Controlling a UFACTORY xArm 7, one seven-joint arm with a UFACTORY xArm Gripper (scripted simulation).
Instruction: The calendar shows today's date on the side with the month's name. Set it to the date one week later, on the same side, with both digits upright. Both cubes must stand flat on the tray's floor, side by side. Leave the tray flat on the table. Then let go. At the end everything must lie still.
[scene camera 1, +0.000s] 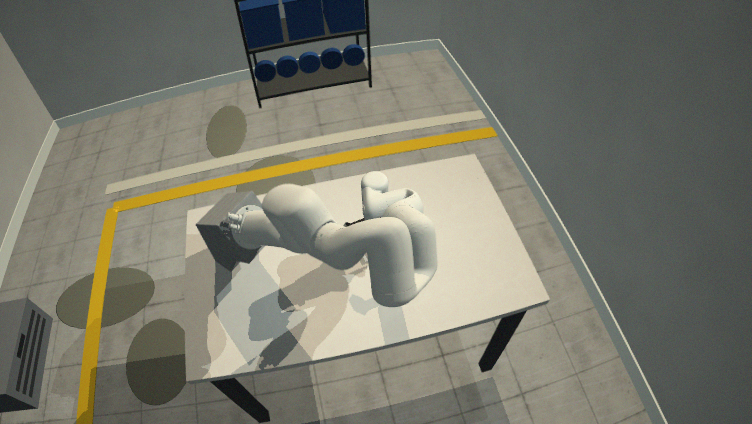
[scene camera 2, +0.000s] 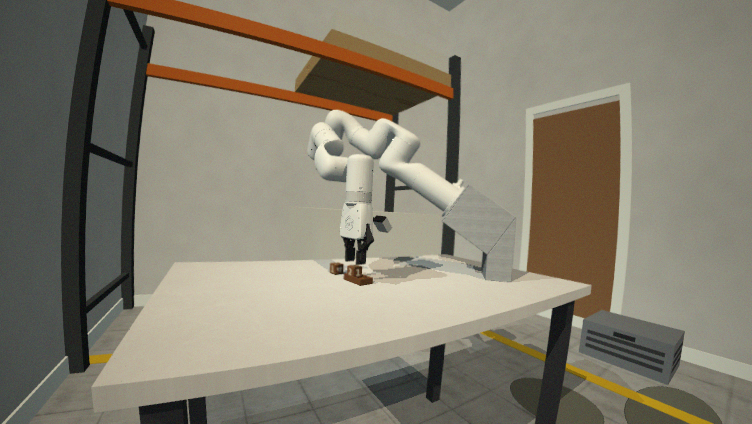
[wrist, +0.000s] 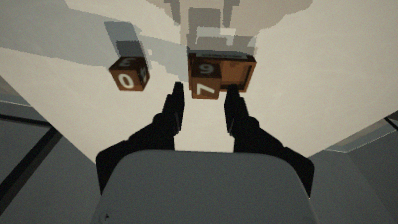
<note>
In view: the gripper (scene camera 2: 355, 262), a brown cube (wrist: 129, 73), a brown tray (wrist: 236, 69) and a brown cube (wrist: 206, 78).
The gripper is seen too in the wrist view (wrist: 205, 93).
</note>
